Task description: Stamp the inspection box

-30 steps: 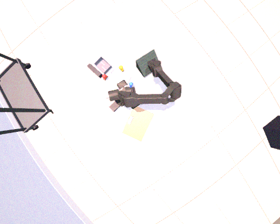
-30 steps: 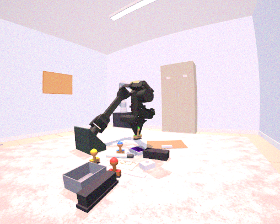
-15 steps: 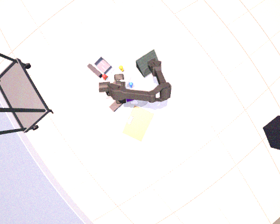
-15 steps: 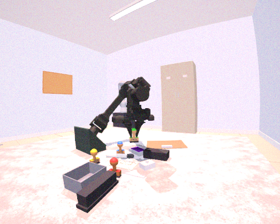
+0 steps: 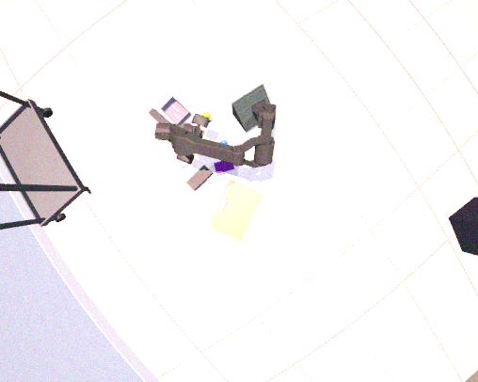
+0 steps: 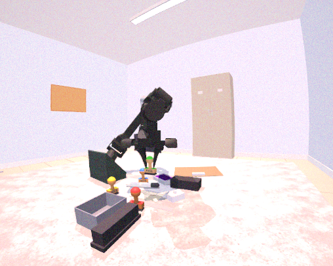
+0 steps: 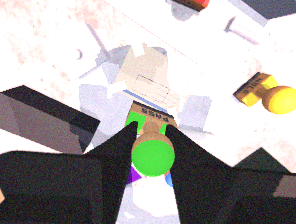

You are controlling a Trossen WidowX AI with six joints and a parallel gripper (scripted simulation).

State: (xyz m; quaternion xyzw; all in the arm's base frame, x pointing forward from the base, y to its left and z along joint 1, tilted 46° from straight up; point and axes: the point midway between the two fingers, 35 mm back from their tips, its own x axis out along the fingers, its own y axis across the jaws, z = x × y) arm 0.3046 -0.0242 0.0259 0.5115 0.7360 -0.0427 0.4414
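The white card lies 100 mm below my gripper tip and 20 mm to the right of it. From my gripper tip the other things lie so: green-knobbed stamp: right at my gripper tip; then marker: 80 mm below, 50 mm behind, 30 mm to the left; then small white block: 90 mm ahead, 80 mm below, 20 mm to the left.
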